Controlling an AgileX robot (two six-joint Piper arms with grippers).
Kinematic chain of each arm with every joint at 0, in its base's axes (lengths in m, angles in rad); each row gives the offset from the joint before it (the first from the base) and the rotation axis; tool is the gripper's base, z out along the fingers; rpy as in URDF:
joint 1: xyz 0 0 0.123 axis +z
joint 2: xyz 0 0 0 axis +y
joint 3: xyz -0.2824 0 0.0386 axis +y
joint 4: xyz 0.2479 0 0.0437 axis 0.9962 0 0.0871
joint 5: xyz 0 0 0 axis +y
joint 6: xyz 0.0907 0 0.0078 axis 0.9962 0 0.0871
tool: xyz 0 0 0 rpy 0 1.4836 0
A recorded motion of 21 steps. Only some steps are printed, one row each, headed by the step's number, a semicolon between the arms.
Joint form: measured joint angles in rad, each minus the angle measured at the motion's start. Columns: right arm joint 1, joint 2, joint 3, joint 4, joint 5, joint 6; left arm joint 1, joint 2, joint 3, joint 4, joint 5, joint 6.
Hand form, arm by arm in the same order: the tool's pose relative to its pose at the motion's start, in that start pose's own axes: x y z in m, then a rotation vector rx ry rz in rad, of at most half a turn. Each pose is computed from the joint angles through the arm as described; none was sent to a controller.
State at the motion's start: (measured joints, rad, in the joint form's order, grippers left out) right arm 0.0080 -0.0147 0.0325 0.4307 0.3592 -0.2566; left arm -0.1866 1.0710 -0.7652 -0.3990 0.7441 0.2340
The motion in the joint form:
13: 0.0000 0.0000 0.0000 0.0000 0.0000 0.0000; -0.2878 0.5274 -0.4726 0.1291 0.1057 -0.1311
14: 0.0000 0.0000 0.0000 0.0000 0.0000 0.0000; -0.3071 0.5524 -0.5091 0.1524 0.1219 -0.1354
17: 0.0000 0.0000 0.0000 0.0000 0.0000 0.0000; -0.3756 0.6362 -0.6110 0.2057 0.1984 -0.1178
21: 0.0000 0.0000 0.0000 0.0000 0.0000 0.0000; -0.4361 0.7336 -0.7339 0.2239 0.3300 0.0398
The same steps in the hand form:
13: 0.0000 0.0000 0.0000 0.0000 0.0000 0.0000; -0.0810 -0.0708 0.0960 0.0712 0.2388 0.1848
14: 0.0000 0.0000 0.0000 0.0000 0.0000 0.0000; -0.0851 -0.0773 0.0998 0.0672 0.2477 0.2160
17: 0.0000 0.0000 0.0000 0.0000 0.0000 0.0000; -0.0890 -0.1003 0.1152 0.0687 0.3176 0.3340
21: 0.0000 0.0000 0.0000 0.0000 0.0000 0.0000; -0.0897 -0.1242 0.1309 0.1148 0.4290 0.5602

